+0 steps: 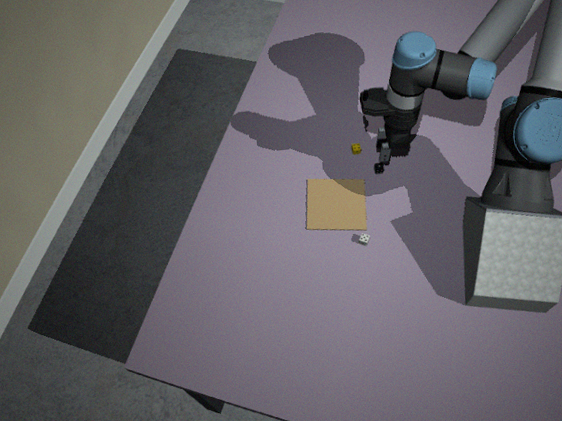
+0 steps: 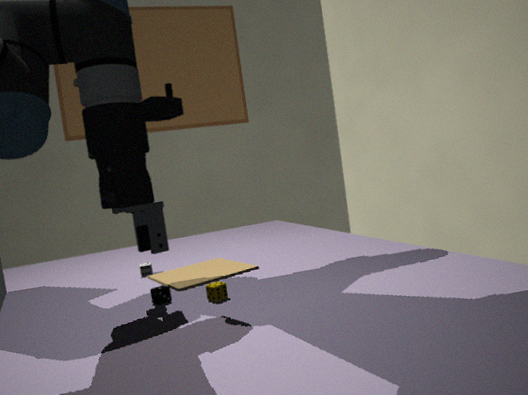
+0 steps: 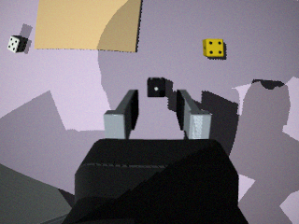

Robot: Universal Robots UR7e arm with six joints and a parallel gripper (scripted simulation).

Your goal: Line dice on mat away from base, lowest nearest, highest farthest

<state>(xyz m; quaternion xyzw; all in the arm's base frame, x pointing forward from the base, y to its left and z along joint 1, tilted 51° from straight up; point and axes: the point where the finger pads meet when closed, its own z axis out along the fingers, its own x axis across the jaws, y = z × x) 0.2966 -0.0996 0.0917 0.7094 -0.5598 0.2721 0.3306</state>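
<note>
My gripper is now 80 mm above the black die. From my hand the other things lie so: white die 200 mm to the left, 80 mm below, 20 mm ahead; tan mat 110 mm to the left, 100 mm ahead, 90 mm below; yellow die 80 mm below, 60 mm ahead, 50 mm to the right.
</note>
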